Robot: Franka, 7 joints.
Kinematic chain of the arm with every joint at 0, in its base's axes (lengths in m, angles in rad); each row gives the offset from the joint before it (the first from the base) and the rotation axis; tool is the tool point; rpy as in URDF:
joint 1: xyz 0 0 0.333 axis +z
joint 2: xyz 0 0 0 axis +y
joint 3: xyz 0 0 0.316 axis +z
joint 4: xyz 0.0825 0 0 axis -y
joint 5: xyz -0.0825 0 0.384 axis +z
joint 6: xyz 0 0 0 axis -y
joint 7: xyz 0.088 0 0 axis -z
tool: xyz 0 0 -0.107 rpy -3.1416 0 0
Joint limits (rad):
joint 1: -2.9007..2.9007
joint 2: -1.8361..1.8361
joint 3: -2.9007..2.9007
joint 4: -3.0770..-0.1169
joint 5: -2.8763..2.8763
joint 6: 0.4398..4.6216
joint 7: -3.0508..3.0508
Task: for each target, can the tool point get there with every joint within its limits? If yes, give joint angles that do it. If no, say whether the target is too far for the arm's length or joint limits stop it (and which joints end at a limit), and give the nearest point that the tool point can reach.
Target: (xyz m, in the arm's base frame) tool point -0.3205 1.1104 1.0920
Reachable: no: too far | nearest point -0.1989 0.6890 0.8039 | short by 0.525 m
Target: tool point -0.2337 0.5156 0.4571
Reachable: yes | joints 0.0434 -0.3951 2.0524 -1.9707 -1.4163 1.4832 -1.1497
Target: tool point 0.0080 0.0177 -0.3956
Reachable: no: joint limits stop it (at a limit: joint 2) | nearest point 0.0242 0.0536 -0.3110 | short by 0.093 m
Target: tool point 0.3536 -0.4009 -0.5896
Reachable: no: too far | nearest point 0.2977 -0.3375 -0.3339 | short by 0.269 m
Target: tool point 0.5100 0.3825 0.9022
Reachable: yes | joints -2.1485 -0.8587 1.2963 -0.4269 1.6856 2.2995 0.7781
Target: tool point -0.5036 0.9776 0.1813
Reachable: no: too far | nearest point -0.3892 0.7555 0.2158 | short by 0.252 m
